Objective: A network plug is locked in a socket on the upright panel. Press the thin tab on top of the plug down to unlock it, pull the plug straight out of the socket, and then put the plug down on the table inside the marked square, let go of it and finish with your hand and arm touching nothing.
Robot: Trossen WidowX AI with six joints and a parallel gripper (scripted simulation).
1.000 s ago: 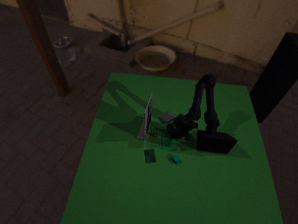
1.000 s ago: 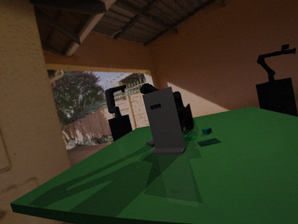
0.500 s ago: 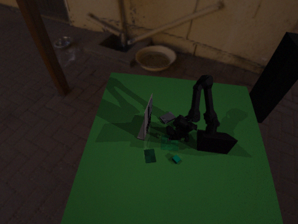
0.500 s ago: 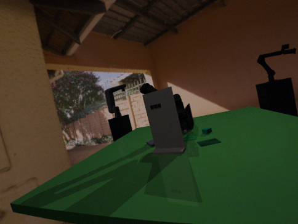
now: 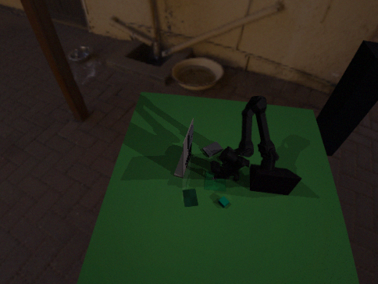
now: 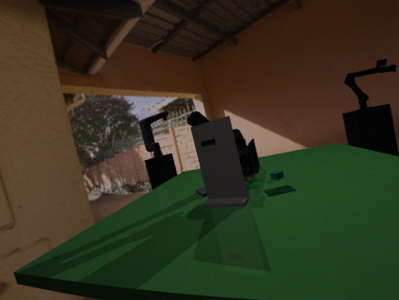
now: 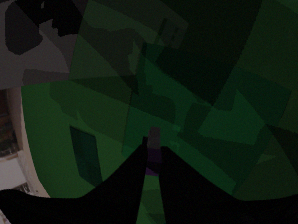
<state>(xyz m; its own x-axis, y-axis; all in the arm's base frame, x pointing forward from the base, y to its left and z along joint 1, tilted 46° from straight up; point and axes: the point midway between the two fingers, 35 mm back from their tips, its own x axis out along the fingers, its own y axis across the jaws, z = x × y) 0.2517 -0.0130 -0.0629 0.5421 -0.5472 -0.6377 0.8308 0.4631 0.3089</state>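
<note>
My gripper tip is now 4 cm above the green patch and 1 cm past it. The rest, counted from my gripper tip: upright panel: 17 cm ahead, 11 cm above, 9 cm to the right; then teal block: 13 cm to the left, 6 cm behind, 3 cm below; then plug: right at my gripper tip.
</note>
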